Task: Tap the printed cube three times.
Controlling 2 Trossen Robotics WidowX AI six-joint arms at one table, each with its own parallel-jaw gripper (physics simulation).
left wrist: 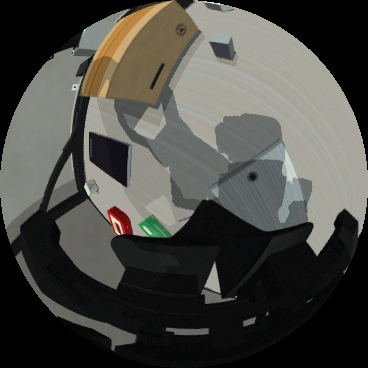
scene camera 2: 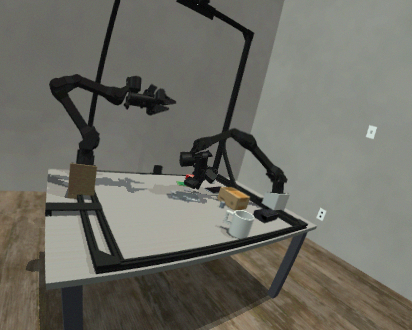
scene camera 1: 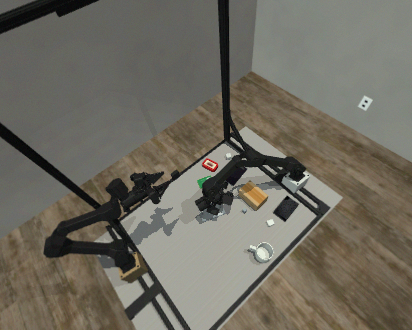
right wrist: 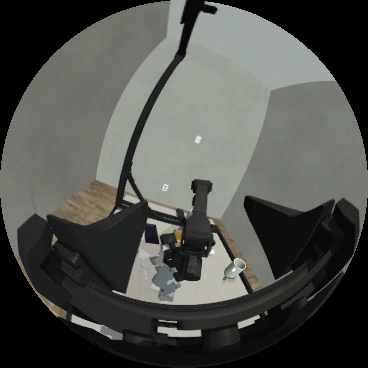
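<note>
Three small cubes lie on the table; their faces are too unclear to tell which is the printed one. A light cube, with faint marks in the left wrist view, lies near the far corner. A grey cube lies beside the wooden box. A white cube lies between the box and the mug. My left gripper is shut and empty, low near a clear grey plate, apart from the cubes. My right gripper is open, high above the table.
The wooden box, the mug, dark tablet, red item, green board, clear plate and black block lie around.
</note>
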